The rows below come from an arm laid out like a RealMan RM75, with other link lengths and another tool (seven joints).
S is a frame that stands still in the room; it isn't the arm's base.
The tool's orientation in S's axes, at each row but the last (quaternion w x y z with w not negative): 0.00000 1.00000 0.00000 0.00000; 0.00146 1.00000 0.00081 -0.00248; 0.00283 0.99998 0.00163 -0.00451; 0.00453 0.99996 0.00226 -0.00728; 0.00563 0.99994 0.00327 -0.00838; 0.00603 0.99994 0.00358 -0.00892; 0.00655 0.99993 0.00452 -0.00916; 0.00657 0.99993 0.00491 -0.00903; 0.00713 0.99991 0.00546 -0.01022; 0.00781 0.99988 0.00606 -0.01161; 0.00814 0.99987 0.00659 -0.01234
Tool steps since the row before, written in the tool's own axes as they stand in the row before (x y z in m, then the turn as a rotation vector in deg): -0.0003 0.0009 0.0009 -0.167 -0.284 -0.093; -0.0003 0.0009 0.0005 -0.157 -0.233 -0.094; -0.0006 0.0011 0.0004 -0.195 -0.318 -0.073; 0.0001 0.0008 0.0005 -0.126 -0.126 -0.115; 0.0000 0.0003 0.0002 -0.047 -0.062 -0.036; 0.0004 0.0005 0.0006 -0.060 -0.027 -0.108; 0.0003 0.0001 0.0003 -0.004 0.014 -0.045; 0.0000 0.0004 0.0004 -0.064 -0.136 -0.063; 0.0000 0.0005 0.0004 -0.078 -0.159 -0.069; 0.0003 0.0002 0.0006 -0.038 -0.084 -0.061; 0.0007 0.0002 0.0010 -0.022 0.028 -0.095
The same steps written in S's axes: -0.0003 -0.0009 -0.0009 -0.167 0.284 0.093; -0.0003 -0.0009 -0.0005 -0.157 0.233 0.094; -0.0006 -0.0011 -0.0004 -0.195 0.318 0.073; 0.0001 -0.0008 -0.0005 -0.125 0.126 0.116; 0.0000 -0.0003 -0.0002 -0.047 0.062 0.036; 0.0004 -0.0005 -0.0006 -0.058 0.028 0.109; 0.0003 -0.0001 -0.0003 -0.003 -0.013 0.045; 0.0000 -0.0004 -0.0004 -0.064 0.136 0.062; 0.0000 -0.0005 -0.0004 -0.078 0.159 0.068; 0.0003 -0.0002 -0.0006 -0.038 0.084 0.061; 0.0007 -0.0002 -0.0010 -0.019 -0.027 0.096
